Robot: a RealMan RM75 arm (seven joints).
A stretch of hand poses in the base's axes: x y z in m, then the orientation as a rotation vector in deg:
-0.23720 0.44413 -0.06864 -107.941 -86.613 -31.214
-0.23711 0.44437 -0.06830 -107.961 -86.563 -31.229
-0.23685 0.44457 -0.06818 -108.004 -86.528 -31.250
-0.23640 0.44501 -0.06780 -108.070 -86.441 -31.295
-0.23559 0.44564 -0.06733 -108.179 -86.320 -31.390
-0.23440 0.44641 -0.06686 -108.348 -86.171 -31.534
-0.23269 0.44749 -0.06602 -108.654 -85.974 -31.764
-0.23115 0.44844 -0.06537 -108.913 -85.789 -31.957
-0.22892 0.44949 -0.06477 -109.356 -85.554 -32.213
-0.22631 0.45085 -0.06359 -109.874 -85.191 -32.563
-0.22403 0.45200 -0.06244 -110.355 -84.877 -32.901
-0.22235 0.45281 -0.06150 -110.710 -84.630 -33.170
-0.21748 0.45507 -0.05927 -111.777 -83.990 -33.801
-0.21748 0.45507 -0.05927 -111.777 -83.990 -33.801
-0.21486 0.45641 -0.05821 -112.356 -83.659 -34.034
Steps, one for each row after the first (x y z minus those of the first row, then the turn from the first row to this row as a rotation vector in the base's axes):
0.00009 0.00024 0.00034 0.016 0.013 -0.038
0.00035 0.00044 0.00046 0.011 0.010 -0.084
0.00080 0.00088 0.00084 0.024 0.014 -0.173
0.00161 0.00151 0.00131 0.041 -0.005 -0.316
0.00280 0.00228 0.00178 0.046 -0.052 -0.520
0.00451 0.00336 0.00262 0.007 -0.157 -0.847
0.00605 0.00431 0.00327 -0.017 -0.235 -1.131
0.00828 0.00536 0.00387 -0.124 -0.364 -1.560
0.01089 0.00672 0.00505 -0.191 -0.502 -2.114
0.01317 0.00787 0.00620 -0.263 -0.653 -2.622
0.01485 0.00868 0.00714 -0.303 -0.770 -3.008
0.01972 0.01094 0.00937 -0.535 -1.062 -4.072
0.01972 0.01094 0.00937 -0.535 -1.062 -4.072
0.02234 0.01228 0.01043 -0.705 -1.160 -4.610

